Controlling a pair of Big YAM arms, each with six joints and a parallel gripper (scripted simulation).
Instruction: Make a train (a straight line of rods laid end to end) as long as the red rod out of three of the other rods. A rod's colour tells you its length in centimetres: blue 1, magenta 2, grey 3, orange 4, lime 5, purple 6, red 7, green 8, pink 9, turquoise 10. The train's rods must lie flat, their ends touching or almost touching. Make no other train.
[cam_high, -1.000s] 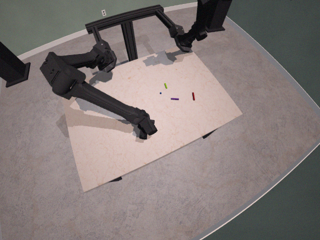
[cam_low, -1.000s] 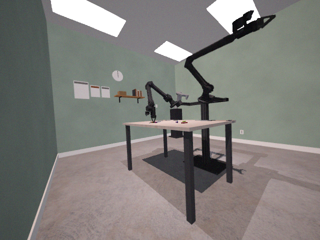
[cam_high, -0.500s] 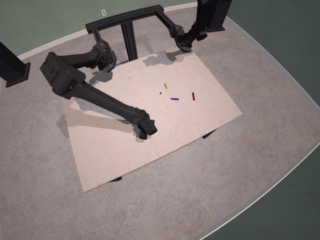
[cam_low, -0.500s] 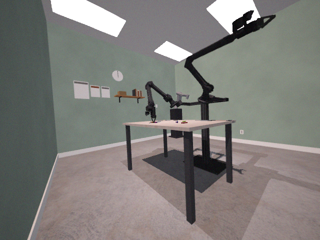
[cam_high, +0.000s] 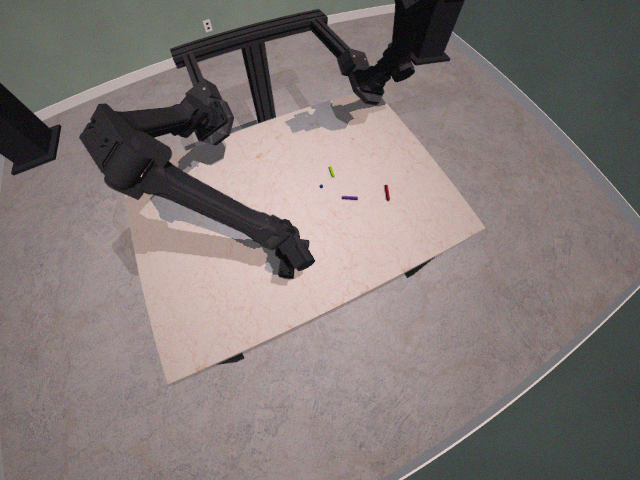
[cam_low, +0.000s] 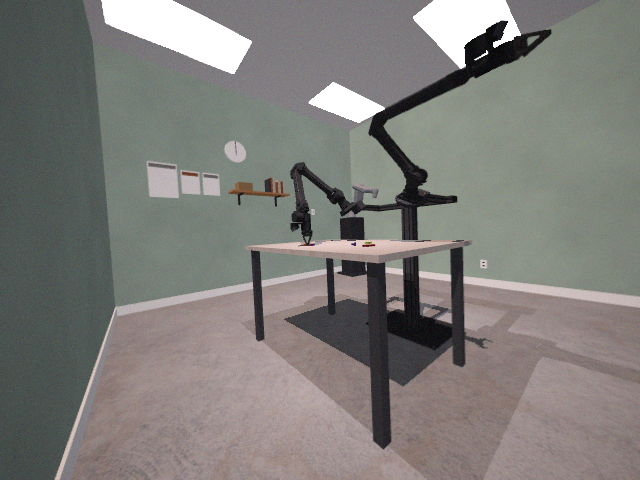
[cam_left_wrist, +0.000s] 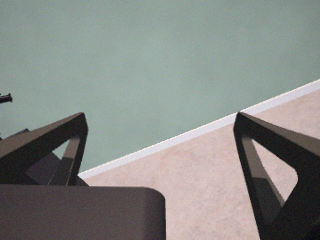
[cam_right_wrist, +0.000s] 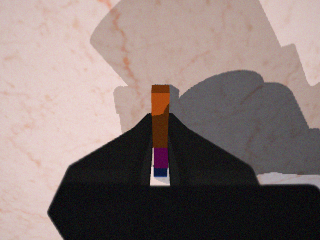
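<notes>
The orange rod is 10 mm ahead of my right hand. Also, from my right hand: purple rod: 160 mm behind, 280 mm to the left, 10 mm below; magenta rod: 20 mm behind, 10 mm to the left, 10 mm below; lime rod: 300 mm behind, 250 mm to the left, 10 mm below.
</notes>
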